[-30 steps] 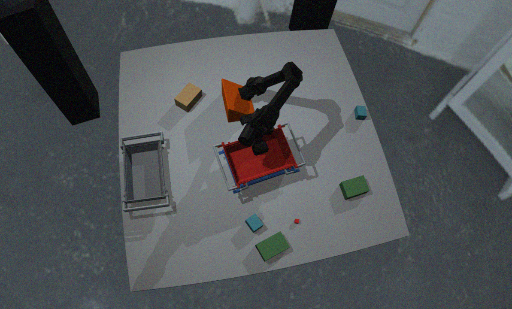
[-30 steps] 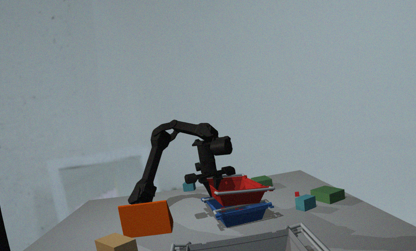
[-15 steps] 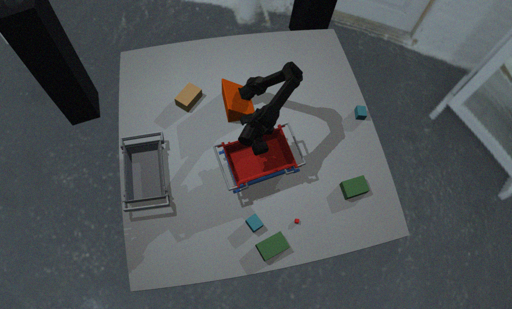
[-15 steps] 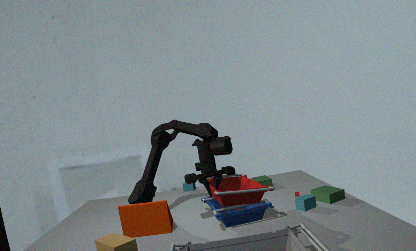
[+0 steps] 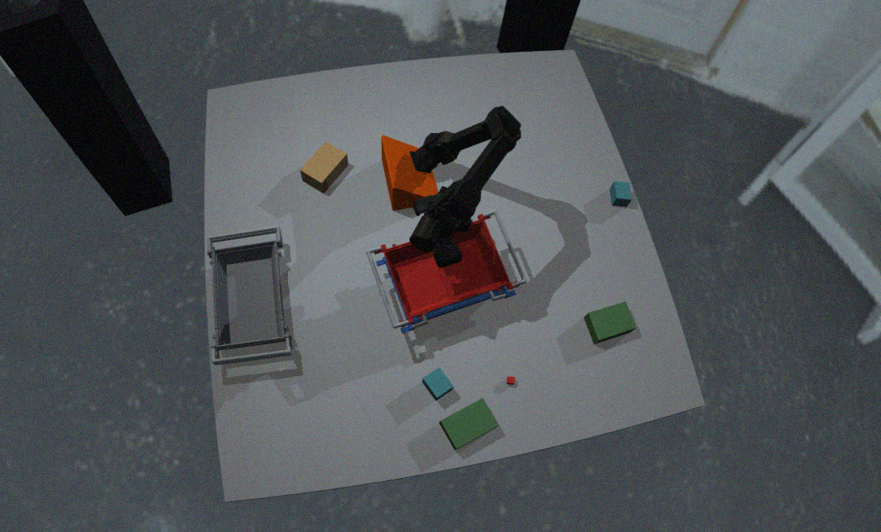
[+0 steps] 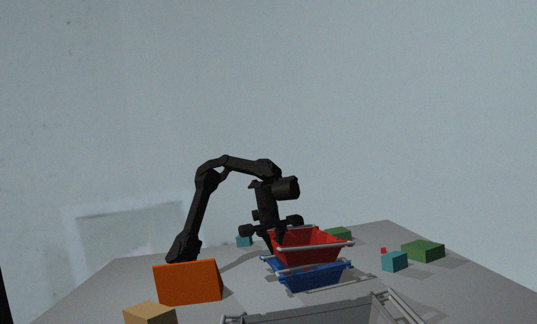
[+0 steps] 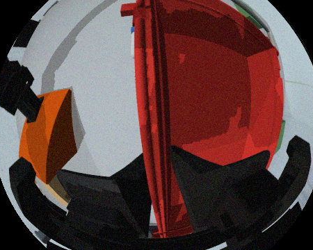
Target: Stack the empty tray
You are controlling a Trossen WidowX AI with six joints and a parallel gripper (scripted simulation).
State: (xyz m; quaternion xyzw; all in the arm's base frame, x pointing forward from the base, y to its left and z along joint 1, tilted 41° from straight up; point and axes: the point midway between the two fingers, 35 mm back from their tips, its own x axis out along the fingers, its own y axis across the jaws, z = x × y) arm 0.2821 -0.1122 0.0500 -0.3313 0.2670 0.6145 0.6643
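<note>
The red tray is 8 cm ahead of my gripper tip and 2 cm above it. Round my gripper tip: red cube (38 cm ahead, 9 cm to the left, 8 cm below); then tan block (36 cm behind, 22 cm to the right, 6 cm below).
</note>
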